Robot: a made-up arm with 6 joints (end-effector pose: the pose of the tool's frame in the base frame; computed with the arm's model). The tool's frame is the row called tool. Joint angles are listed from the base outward.
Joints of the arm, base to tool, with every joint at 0 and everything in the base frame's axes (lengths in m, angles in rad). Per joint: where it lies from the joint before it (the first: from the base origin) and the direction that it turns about. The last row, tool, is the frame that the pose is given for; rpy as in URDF.
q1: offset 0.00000 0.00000 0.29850 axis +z
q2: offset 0.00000 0.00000 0.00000 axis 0 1 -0.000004
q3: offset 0.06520 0.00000 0.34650 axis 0 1 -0.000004
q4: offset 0.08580 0.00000 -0.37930 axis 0 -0.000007 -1
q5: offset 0.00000 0.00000 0.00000 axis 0 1 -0.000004
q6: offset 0.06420 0.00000 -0.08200 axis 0 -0.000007 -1
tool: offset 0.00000 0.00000 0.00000 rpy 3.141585 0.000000 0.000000
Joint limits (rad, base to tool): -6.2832..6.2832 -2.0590..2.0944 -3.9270..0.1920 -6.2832..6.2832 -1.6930..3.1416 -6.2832..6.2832
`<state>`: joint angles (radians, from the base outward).
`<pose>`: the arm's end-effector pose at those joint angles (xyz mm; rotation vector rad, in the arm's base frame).
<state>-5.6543 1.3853 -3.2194 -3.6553 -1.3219 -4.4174</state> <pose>575.4 360.7 388.8 1.4306 2.0022 0.3986</pose>
Working (the frame after each row of the table, in the pose's form):
after q1: 0.0 0.0 298.5 0.0000 0.0000 0.6289
after q2: 0.0 0.0 298.5 -0.4346 1.3363 0.5237
after q3: 285.1 207.4 298.3 0.5743 -1.7657 0.4400
after q4: 563.2 409.7 479.9 2.0739 0.1196 -1.3388
after q5: 563.2 409.7 479.9 0.8322 -0.4429 -2.3780
after q6: 575.4 360.7 388.8 -0.7564 -0.3596 1.8066

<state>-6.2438 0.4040 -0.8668 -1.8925 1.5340 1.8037</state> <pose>497.4 -56.0 241.5 1.4967 -0.2477 0.8241</pose>
Working (the frame after each row of the table, in the pose's form):
after q1: 0.0 0.0 298.5 0.0000 0.0000 0.0394
after q2: 0.0 0.0 298.5 -0.0080 0.4039 0.0388
after q3: 196.0 7.7 591.5 0.0091 -0.4627 0.0387
after q4: 441.9 17.4 290.4 -0.4334 -0.3255 1.8924
after q5: 441.9 17.4 290.4 -1.6673 0.6909 1.0892
after q6: 497.4 -56.0 241.5 -1.4715 -0.8212 -0.2468

